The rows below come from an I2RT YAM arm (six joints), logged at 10 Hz.
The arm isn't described. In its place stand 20 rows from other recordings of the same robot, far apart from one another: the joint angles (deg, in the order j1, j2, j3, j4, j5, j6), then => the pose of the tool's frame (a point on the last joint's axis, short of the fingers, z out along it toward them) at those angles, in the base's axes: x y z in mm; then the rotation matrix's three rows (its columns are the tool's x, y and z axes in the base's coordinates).
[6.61, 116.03, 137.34, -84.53, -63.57, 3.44] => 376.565 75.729 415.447; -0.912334 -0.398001 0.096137; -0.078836 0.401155 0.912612; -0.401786 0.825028 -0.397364
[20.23, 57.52, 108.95, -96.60, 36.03, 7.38] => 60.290 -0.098 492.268; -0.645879 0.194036 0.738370; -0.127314 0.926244 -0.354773; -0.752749 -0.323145 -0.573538
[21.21, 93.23, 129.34, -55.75, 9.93, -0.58] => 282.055 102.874 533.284; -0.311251 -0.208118 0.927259; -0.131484 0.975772 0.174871; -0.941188 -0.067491 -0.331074
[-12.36, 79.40, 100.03, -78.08, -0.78, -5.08] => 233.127 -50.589 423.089; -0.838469 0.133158 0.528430; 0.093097 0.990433 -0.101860; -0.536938 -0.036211 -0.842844
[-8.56, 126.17, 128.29, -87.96, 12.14, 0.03] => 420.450 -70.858 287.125; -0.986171 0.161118 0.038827; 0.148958 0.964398 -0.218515; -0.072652 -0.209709 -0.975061
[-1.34, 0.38, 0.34, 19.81, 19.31, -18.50] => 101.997 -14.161 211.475; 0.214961 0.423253 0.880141; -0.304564 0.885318 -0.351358; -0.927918 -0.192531 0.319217
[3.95, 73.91, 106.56, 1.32, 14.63, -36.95] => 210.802 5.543 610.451; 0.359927 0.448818 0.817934; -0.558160 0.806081 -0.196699; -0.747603 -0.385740 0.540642
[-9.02, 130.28, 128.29, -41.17, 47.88, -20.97] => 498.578 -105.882 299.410; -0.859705 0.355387 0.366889; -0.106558 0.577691 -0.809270; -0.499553 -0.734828 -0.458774
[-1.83, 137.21, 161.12, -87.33, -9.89, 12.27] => 462.155 -8.648 349.446; -0.883074 0.145643 0.446058; 0.237682 0.958474 0.157593; -0.404582 0.245186 -0.881020
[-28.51, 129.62, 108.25, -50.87, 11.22, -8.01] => 411.099 -231.184 179.729; -0.901199 0.398655 0.170044; 0.333970 0.888818 -0.313793; -0.276233 -0.226001 -0.934141
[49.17, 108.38, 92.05, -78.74, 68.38, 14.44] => 252.263 241.323 265.951; -0.713600 -0.159597 0.682132; -0.685312 0.361034 -0.632457; -0.145335 -0.918795 -0.367008
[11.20, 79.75, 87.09, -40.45, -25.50, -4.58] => 288.609 72.770 406.122; -0.491889 -0.570150 0.658008; -0.170868 0.804278 0.569158; -0.853727 0.167530 -0.493036
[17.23, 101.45, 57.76, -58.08, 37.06, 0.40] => 264.353 59.521 146.142; -0.937488 -0.347253 0.023035; -0.284906 0.727787 -0.623823; 0.199860 -0.591390 -0.781226
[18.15, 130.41, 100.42, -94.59, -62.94, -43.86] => 353.248 149.164 169.760; -0.798708 -0.297984 -0.522753; -0.593550 0.247507 0.765792; -0.098808 0.921925 -0.374554
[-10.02, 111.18, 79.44, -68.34, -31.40, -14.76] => 335.122 -40.376 179.034; -0.998267 -0.016567 -0.056461; -0.044447 0.841097 0.539056; 0.038558 0.540631 -0.840376
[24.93, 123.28, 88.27, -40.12, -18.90, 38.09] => 382.887 190.691 138.713; -0.982319 0.167495 0.083634; 0.187005 0.898974 0.396075; -0.008844 0.404712 -0.914402
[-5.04, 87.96, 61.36, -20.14, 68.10, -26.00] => 312.223 -60.694 257.723; -0.944045 0.280735 0.173112; -0.080884 0.311782 -0.946705; -0.319746 -0.907734 -0.271629
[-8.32, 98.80, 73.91, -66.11, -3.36, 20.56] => 303.055 -42.210 216.184; -0.875224 0.483639 -0.008758; 0.482307 0.873910 0.060514; 0.036921 0.048739 -0.998129
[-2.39, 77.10, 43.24, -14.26, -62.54, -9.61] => 259.392 20.791 216.839; -0.637865 -0.688766 0.344572; -0.050425 0.483801 0.873724; -0.768496 0.539943 -0.343331
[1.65, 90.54, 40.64, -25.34, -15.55, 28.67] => 253.405 16.847 124.009; -0.894155 0.379501 0.237624; 0.436638 0.856564 0.275035; -0.099164 0.349680 -0.931606
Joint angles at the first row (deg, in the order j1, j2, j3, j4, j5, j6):
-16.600 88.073 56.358 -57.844 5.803 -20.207
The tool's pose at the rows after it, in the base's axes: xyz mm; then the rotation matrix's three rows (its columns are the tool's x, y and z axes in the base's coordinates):
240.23 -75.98 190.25; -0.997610 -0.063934 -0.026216; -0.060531 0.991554 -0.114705; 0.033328 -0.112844 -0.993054
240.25 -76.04 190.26; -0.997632 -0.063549 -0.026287; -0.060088 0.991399 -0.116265; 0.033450 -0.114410 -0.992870
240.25 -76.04 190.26; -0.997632 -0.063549 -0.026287; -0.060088 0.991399 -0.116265; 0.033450 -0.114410 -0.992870
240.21 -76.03 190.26; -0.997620 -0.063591 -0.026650; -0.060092 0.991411 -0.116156; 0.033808 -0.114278 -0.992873
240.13 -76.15 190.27; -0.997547 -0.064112 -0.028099; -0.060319 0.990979 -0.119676; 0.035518 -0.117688 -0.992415
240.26 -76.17 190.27; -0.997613 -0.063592 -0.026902; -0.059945 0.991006 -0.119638; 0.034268 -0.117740 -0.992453
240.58 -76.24 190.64; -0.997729 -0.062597 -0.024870; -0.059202 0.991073 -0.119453; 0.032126 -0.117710 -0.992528
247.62 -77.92 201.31; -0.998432 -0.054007 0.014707; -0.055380 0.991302 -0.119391; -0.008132 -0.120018 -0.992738
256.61 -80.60 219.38; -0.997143 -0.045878 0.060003; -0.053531 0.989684 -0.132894; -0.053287 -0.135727 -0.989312
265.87 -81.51 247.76; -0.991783 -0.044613 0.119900; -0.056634 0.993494 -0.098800; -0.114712 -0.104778 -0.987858
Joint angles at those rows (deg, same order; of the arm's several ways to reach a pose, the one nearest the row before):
-16.601 88.073 56.359 -57.844 6.743 -20.207
-16.600 88.072 56.358 -57.823 6.830 -20.185
-16.600 88.072 56.358 -57.823 6.830 -20.185
-16.601 88.072 56.359 -57.845 6.830 -20.185
-16.601 88.072 56.357 -57.866 7.049 -20.208
-16.600 88.074 56.359 -57.800 7.027 -20.185
-16.601 88.073 56.447 -57.780 6.983 -20.142
-16.602 88.050 58.936 -58.106 6.328 -19.902
-16.601 88.050 63.067 -59.504 6.327 -19.771
-16.601 88.051 69.472 -63.177 3.464 -19.770

